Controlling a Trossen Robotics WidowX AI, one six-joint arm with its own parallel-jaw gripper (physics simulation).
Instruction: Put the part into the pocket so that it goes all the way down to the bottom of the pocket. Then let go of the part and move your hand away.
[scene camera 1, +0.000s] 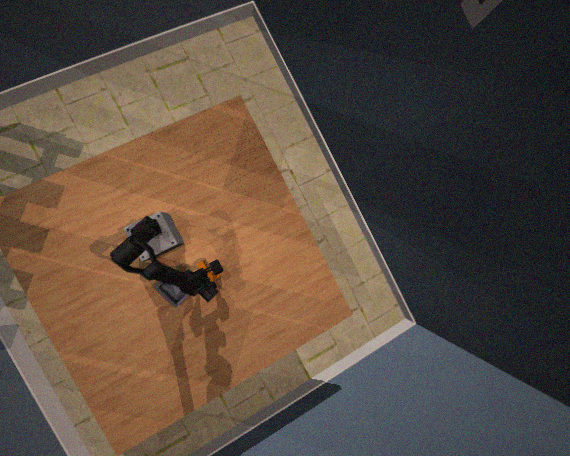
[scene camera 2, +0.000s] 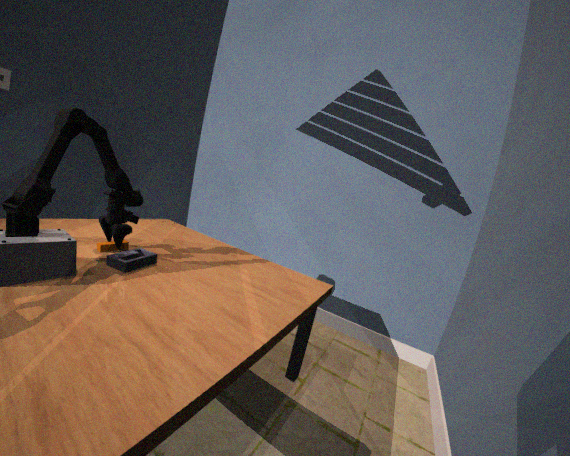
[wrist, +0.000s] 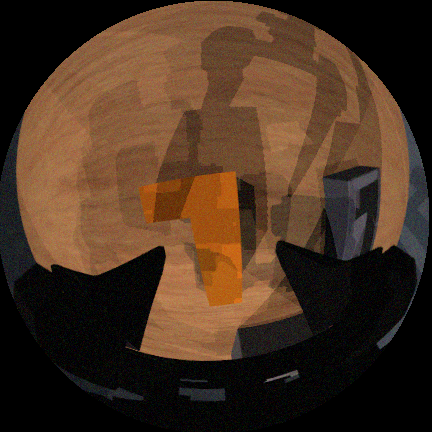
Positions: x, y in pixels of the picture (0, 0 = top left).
Labels:
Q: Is my gripper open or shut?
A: Open.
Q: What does my gripper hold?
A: Nothing.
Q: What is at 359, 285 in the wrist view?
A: My gripper.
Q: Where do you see an orange L-shaped part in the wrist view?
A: At 210, 200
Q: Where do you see a dark block with pocket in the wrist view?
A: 352, 196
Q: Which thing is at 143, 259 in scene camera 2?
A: A dark block with pocket.

